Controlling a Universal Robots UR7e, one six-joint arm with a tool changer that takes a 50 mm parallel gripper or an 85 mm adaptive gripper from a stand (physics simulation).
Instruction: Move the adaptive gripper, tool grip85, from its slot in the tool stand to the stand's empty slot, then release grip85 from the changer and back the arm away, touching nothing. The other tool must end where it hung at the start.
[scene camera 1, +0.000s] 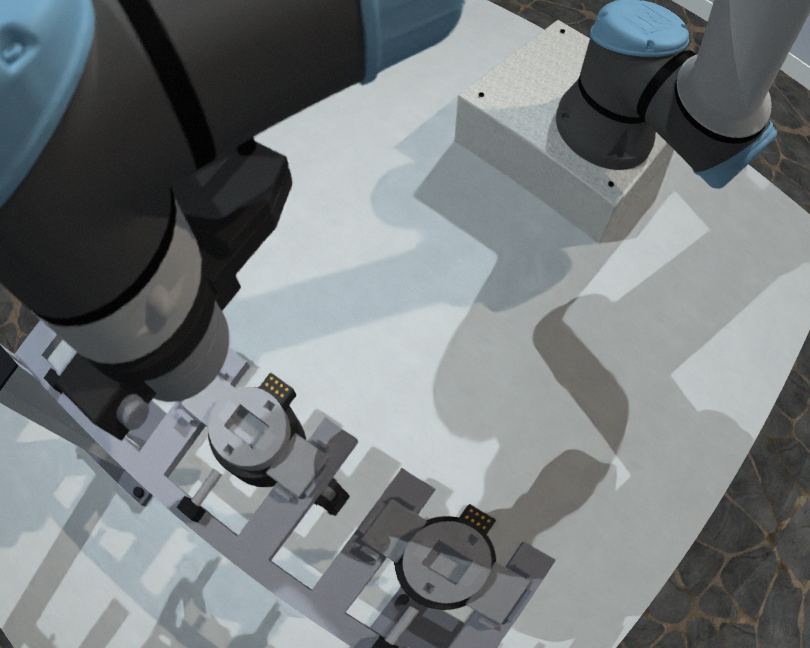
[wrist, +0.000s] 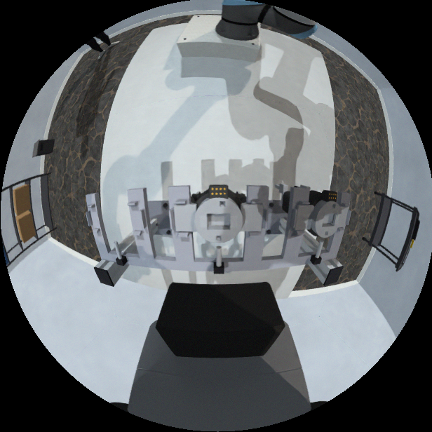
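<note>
The adaptive gripper grip85 hangs in the middle slot of the tool stand, round plate upward. One dark finger stands far out to the side in scene camera 1, so it looks open; the plate and stand hide the rest. The arm's bare changer end is above and apart from grip85, towards the stand's left part. The other tool hangs in the right slot. The left slot, between its uprights, holds no tool and is largely covered by the arm in scene camera 1.
The stand's uprights rise beside the slots. Posts with black blocks stand along its front. The robot's pale base block is at the back. A black part fills the wrist view's lower middle.
</note>
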